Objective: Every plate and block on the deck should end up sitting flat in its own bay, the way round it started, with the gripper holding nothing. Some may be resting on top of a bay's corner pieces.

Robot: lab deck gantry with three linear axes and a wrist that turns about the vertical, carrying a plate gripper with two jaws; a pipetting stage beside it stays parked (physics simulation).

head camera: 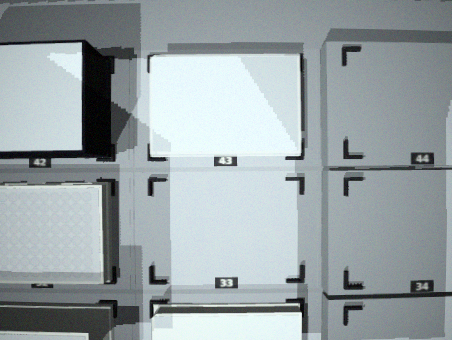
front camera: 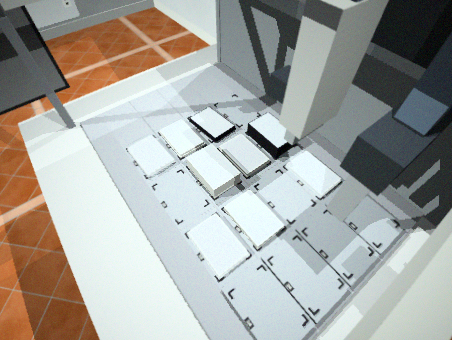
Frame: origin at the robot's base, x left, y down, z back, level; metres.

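Seen in the pictures: gripper, between the fingertips: (front camera: 352, 198); robot's base, origin of its link: (front camera: 127, 149).
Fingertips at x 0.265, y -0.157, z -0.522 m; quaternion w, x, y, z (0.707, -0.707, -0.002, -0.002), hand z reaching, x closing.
Offsets run from my fingertips to a thing's top centre.
A white plate {dx +0.099, dy +0.142, dz +0.130 m} (front camera: 313, 173) (head camera: 225, 105) lies square within the corner pieces of bay 43. A black-sided block {dx +0.099, dy +0.115, dz +0.294 m} (front camera: 270, 131) (head camera: 40, 97) stands in bay 42. A pale plate {dx -0.008, dy +0.142, dz +0.294 m} (front camera: 245, 152) (head camera: 50, 230) is in bay 32. A thick cream block {dx -0.115, dy +0.115, dz +0.294 m} (front camera: 210, 162) stands in bay 22. A black-edged plate {dx -0.008, dy +0.140, dz +0.450 m} (front camera: 212, 122) looks slightly turned against its neighbours. White plates {dx -0.115, dy +0.142, dz +0.458 m} (front camera: 181, 136) {dx -0.222, dy +0.139, dz +0.451 m} (front camera: 150, 155) lie on its left. A white plate {dx -0.115, dy +0.142, dz +0.130 m} (front camera: 254, 217) (head camera: 225, 327) is in bay 23, beside another plate {dx -0.222, dy +0.142, dz +0.130 m} (front camera: 218, 245). The gripper's dark body is high at the right in the front view; its jaws cannot be made out.
The pale pipetting stage (front camera: 320, 65) stands behind the deck in the front view and overlaps the area behind the black-sided block. Bays 33, 34 and 44 show their corner pieces without a plate in the head view. A grey panel stands at the front view's upper left.
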